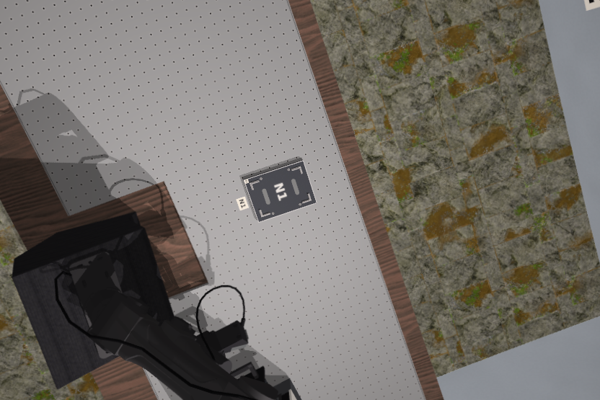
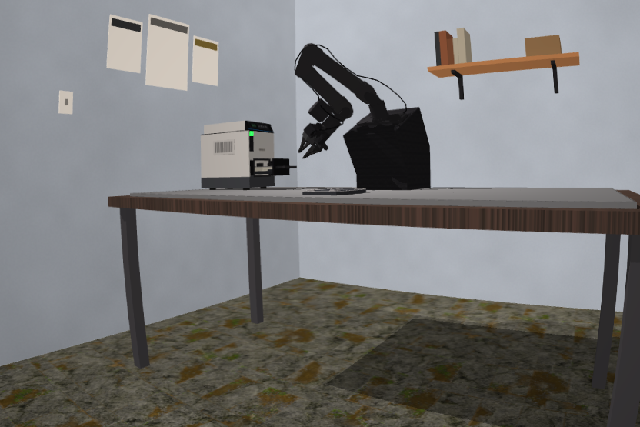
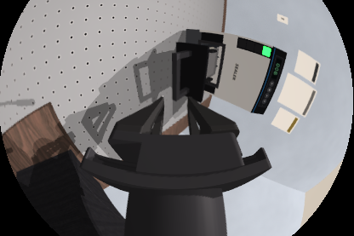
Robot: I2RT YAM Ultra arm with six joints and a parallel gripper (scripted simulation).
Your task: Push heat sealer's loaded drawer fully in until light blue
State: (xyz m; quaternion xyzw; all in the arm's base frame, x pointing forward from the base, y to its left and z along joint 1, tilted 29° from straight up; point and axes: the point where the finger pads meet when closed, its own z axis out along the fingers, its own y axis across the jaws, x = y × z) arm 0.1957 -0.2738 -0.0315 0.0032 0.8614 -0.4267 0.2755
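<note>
My gripper is now 4 cm short of the sealer drawer, 16 cm to the left of it and 6 cm above it. Round my hand: label tag: 13 cm ahead, 35 cm to the left, 14 cm below.
</note>
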